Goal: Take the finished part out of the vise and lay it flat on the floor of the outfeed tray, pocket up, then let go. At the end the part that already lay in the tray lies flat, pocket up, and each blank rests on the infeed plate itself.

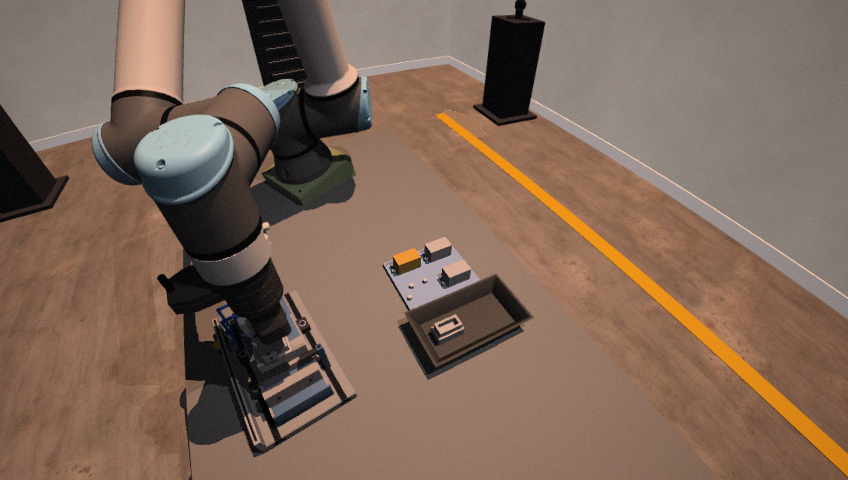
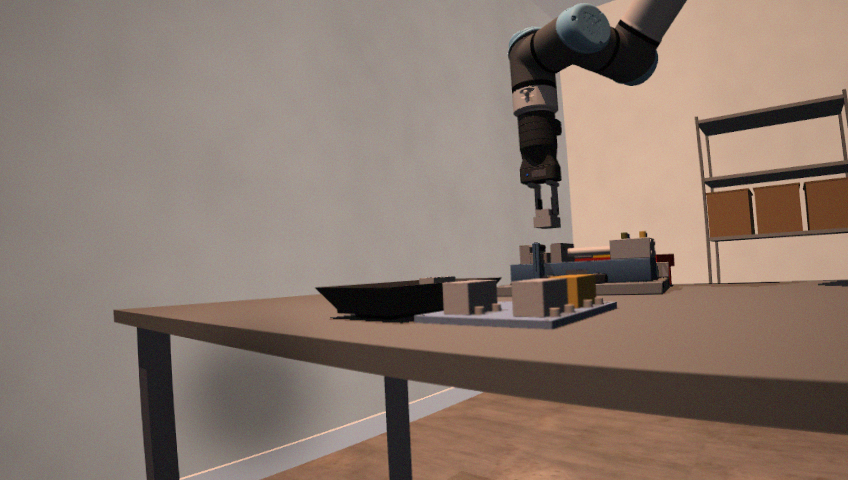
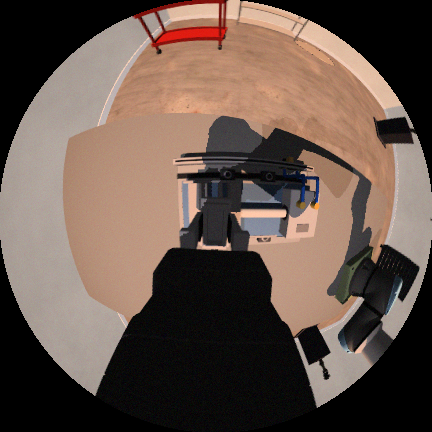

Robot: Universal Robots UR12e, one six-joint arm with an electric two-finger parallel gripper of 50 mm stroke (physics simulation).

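Places are measured from the arm's base along level axes (x ahead, y left, z up), in centimetres.
Where they show: gripper, fingertip midpoint: [image 1: 269,350] [image 2: 547,215] [image 3: 214,221]; arm's base, link origin: [image 1: 304,164] [image 3: 359,276].
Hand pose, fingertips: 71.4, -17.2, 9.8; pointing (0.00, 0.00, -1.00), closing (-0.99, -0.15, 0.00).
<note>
Each offset is from my fingertips to the top centre of the thing, as dx, dy, dz. "pt": to the spot under its first point.
My gripper [image 2: 546,206] [image 3: 214,221] is shut on the finished part {-0.1, +0.4, +1.0} [image 2: 546,220] [image 3: 216,231], a grey block, and holds it level in the air above the vise {-6.6, -1.2, -5.6} [image 1: 302,402] [image 2: 589,270] [image 3: 261,227]. Its pocket cannot be made out. The outfeed tray [image 1: 510,300] [image 2: 380,301] stands apart from the vise. Another finished part {+1.3, +32.8, -10.8} [image 1: 448,327] [image 2: 436,279] lies in it, flat and pocket up. The infeed plate {-15.6, +37.2, -14.7} [image 1: 431,293] [image 2: 499,321] bears an orange blank {-20.2, +32.5, -11.1} [image 1: 407,261] [image 2: 586,289], a grey blank {-20.8, +41.4, -11.1} [image 1: 438,249] [image 2: 538,297] and a second grey blank {-11.8, +41.8, -11.1} [image 1: 455,273] [image 2: 468,297].
Small pegs {pt -13.6, +34.3, -13.9} [image 1: 424,280] stand on the infeed plate, which lies close beside the tray. Blue bent pipes with yellow ends {pt -17.3, -4.8, -4.5} [image 3: 316,205] stand at one end of the vise. A shelf rack [image 2: 773,175] and a red cart [image 3: 189,36] stand away from the table.
</note>
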